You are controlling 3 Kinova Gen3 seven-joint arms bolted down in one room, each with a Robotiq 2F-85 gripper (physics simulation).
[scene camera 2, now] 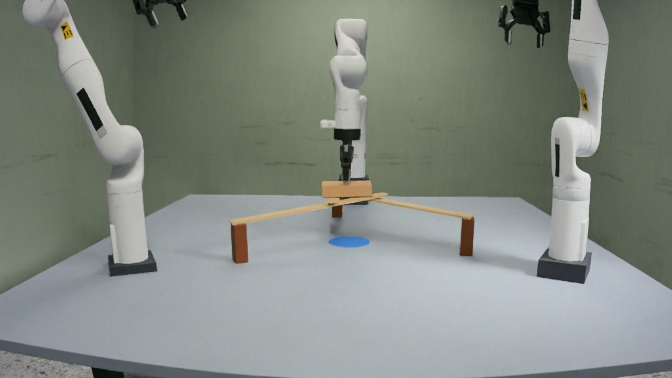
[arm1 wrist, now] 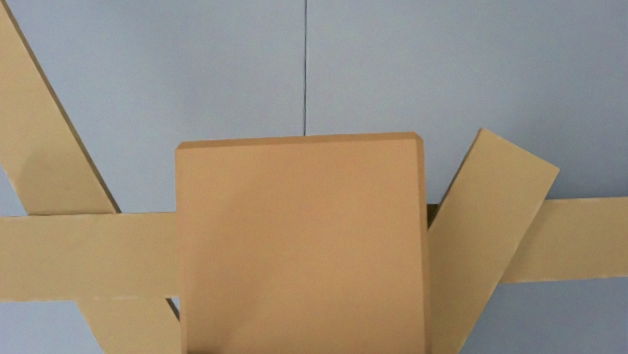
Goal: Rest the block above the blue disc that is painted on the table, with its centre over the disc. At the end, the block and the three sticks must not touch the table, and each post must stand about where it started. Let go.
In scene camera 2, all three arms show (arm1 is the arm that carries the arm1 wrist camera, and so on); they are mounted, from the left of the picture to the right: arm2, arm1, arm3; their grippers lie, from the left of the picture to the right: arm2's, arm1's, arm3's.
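Note:
The orange-tan block (arm1 wrist: 305, 240) (scene camera 2: 340, 190) lies on the crossing sticks, high over the blue disc (scene camera 2: 349, 242). In the wrist view, one stick (arm1 wrist: 90, 257) runs crosswise, a second stick (arm1 wrist: 55, 115) passes under it at left, and a third stick (arm1 wrist: 490, 200) lies over it at right. Three brown posts (scene camera 2: 239, 243) (scene camera 2: 467, 237) (scene camera 2: 337, 211) stand upright under the outer stick ends. Arm1's gripper (scene camera 2: 346, 179) is seen edge-on, its tips at the block's top; no finger grips the block's visible sides, so it looks open. Arm2's gripper (scene camera 2: 169, 21) and arm3's gripper (scene camera 2: 524, 42) are open and empty, high up.
The grey table (scene camera 2: 320, 310) carries all the posts. Arm2's base (scene camera 2: 132, 265) stands at left, arm3's base (scene camera 2: 564, 267) at right, and arm1's base is partly hidden behind the block and sticks. Green walls stand at the back and sides.

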